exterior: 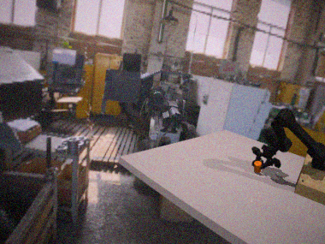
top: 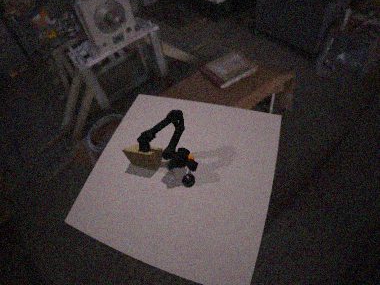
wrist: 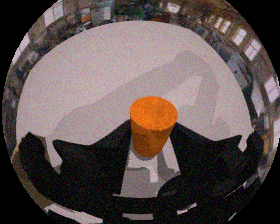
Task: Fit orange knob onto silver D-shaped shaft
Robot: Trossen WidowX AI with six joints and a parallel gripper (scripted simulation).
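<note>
Right now my gripper tip is 10 mm below the orange knob. Also, from my gripper tip: round dark pedestal: 140 mm to the right, 10 mm below.
</note>
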